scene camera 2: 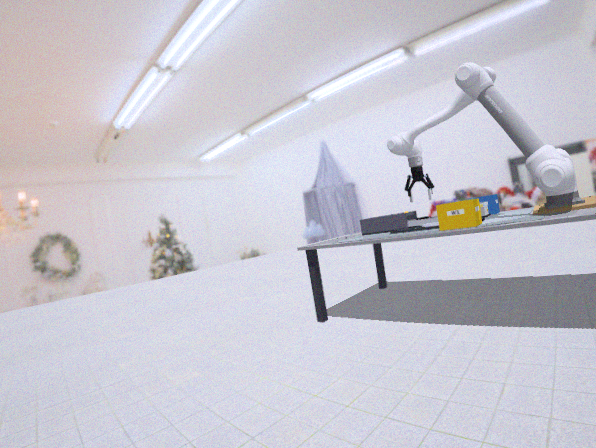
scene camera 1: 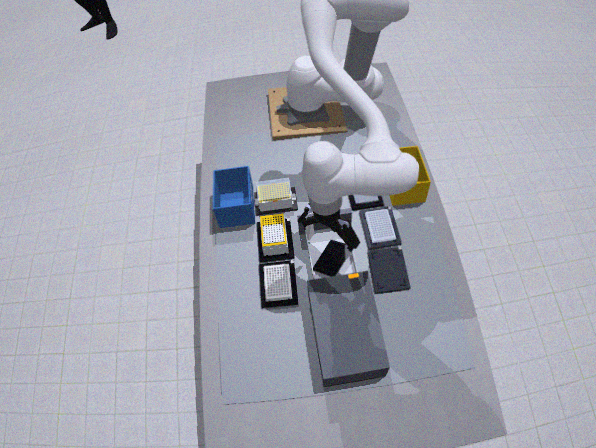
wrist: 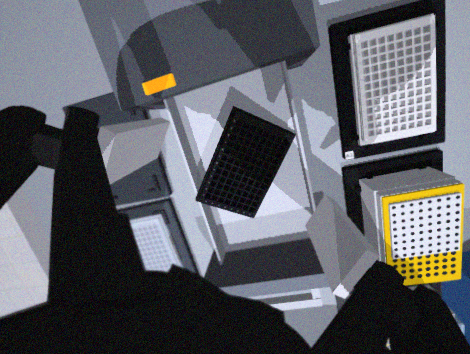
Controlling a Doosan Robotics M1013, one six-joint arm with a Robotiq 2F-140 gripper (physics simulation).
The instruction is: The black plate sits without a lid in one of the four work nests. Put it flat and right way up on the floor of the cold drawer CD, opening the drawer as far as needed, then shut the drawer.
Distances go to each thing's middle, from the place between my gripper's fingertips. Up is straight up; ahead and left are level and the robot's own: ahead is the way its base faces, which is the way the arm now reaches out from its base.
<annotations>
Right now my hand is 12 cm above the black plate [scene camera 1: 330, 261], 2 cm past it and 1 cm to the right of it.
</annotations>
